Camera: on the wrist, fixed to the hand. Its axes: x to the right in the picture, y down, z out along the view.
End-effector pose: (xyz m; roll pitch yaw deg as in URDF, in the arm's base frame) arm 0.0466 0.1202 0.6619 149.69 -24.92 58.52
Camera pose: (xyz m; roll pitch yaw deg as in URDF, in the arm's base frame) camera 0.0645 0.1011 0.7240 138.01 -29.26 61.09
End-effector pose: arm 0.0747 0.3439 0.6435 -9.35 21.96 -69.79
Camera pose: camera 0.1171 0.3583 0.5931 -20.11 26.84 -70.38
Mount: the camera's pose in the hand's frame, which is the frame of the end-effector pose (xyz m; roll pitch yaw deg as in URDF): 0.0199 0.0517 -0.0384 -10.50 4.90 0.27
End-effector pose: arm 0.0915 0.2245 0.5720 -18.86 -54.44 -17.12
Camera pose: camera 0.1546 0.2433 0.5573 -27.75 -49.70 -19.17
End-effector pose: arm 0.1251 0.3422 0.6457 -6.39 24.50 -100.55
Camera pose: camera 0.1714 0.3337 0.5975 -17.05 29.40 -100.87
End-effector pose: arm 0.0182 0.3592 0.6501 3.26 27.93 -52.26
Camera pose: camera 0.0614 0.3913 0.6095 -6.92 32.81 -51.61
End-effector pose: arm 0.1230 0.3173 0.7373 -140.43 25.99 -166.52
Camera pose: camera 0.0920 0.3760 0.7256 -152.42 22.34 -170.12
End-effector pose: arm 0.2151 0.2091 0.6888 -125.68 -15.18 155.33
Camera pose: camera 0.2186 0.2750 0.6751 -134.96 -17.78 150.99
